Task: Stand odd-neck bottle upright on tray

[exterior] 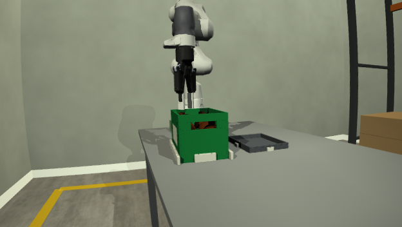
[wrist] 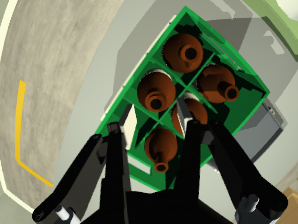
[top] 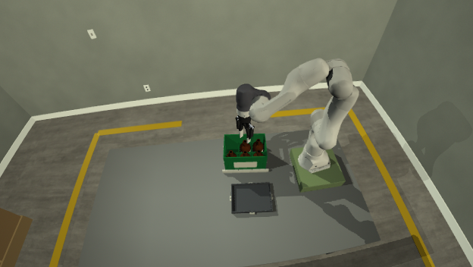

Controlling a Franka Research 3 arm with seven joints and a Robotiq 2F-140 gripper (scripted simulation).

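Now: the green crate 13 cm below my hand and 4 cm to the left of it. The rest, counted from my hand: dark grey tray (33 cm to the left, 20 cm below, 1 cm behind).
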